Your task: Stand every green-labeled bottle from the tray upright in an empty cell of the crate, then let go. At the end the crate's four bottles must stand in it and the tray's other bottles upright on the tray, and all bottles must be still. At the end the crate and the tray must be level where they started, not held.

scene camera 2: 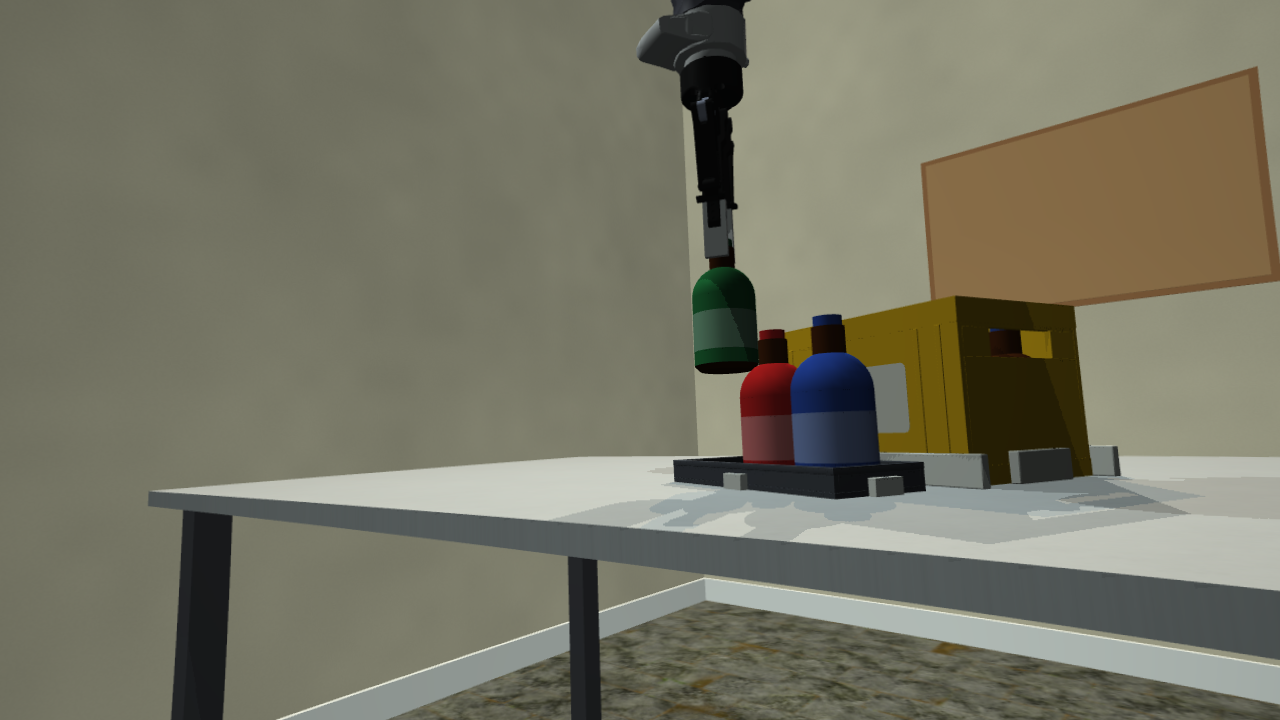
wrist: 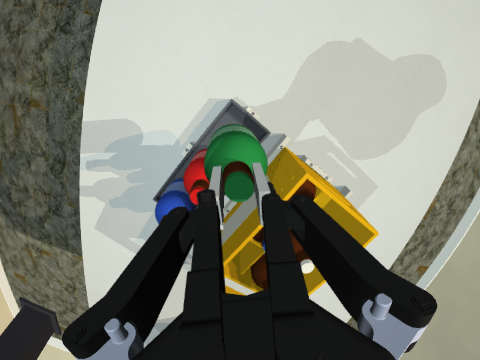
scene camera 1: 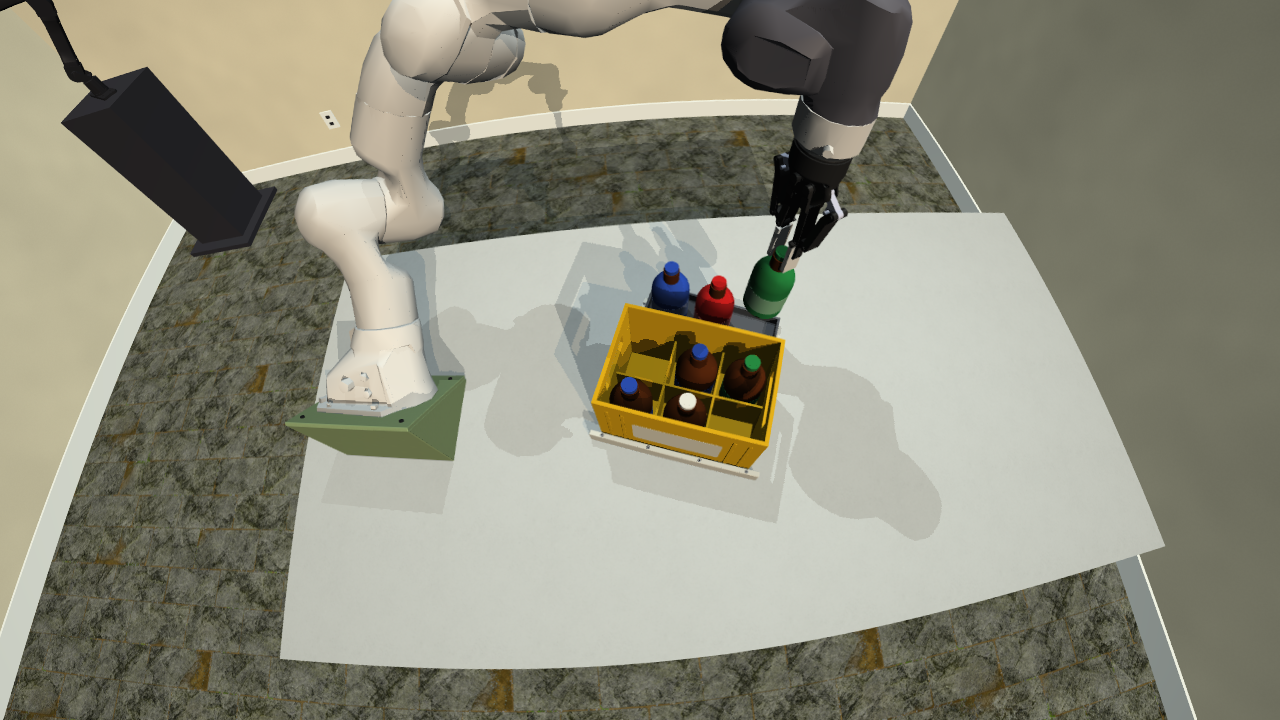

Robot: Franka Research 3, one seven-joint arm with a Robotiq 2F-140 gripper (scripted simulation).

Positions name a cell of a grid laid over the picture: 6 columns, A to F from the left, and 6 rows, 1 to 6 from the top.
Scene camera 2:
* my gripper: D3
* green-labeled bottle: D3
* dark tray: D5
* blue-labeled bottle: D4
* red-labeled bottle: D4
